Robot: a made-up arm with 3 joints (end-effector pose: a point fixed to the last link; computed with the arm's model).
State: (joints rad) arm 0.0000 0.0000 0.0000
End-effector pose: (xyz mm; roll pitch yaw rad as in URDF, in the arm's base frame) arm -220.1 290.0 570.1 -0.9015 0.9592 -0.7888
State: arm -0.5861 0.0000 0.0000
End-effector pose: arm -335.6 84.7 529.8 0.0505 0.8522 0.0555
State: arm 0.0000 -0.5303 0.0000
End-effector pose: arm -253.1 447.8 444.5 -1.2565 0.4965 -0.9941
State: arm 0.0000 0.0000 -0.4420
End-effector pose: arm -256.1 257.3 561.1 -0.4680 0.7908 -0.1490
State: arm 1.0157 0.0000 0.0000
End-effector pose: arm -30.3 555.4 334.7 -1.8919 0.2872 -1.5670
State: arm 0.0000 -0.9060 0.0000
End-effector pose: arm -271.9 509.6 314.0 -1.4148 0.1526 -1.0183
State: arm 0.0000 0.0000 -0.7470
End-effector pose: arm -272.3 230.9 546.4 -0.3139 0.6014 0.1589
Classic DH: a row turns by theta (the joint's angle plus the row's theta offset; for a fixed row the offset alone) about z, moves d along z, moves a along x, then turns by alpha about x. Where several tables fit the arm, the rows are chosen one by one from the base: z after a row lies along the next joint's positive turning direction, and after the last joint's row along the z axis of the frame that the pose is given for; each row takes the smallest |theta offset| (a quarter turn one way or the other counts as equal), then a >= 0, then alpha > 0; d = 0 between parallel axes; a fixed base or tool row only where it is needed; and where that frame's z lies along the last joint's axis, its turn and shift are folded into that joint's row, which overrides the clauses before.
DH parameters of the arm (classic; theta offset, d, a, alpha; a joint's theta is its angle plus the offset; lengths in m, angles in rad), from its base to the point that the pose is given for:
base (fixed): 1.0376 0.1974 0.0874 -1.6914
joint 1: -1.3165 0.1506 0.0233 -2.4325
joint 2: -0.5354 -0.1377 0.2526 1.8184
joint 3: -0.3859 -0.1486 0.1129 -2.0736
tool (fixed): -2.9728 0.0017 0 0

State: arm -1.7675 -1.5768 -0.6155
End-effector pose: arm -420.9 353.8 277.8 -0.1519 -0.2037 -0.4596
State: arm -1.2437 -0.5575 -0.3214
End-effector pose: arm -465.8 100.9 372.7 0.1390 0.1823 0.0412
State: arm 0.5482 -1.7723 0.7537
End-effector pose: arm -257.1 341.1 -99.3 -1.7046 -1.3873 -1.2272
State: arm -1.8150 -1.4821 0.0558
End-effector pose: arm -413.4 340.7 343.5 0.0371 0.3718 -0.7276
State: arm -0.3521 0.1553 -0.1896
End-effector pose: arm -297.8 94.5 555.7 0.0602 0.8329 0.1459
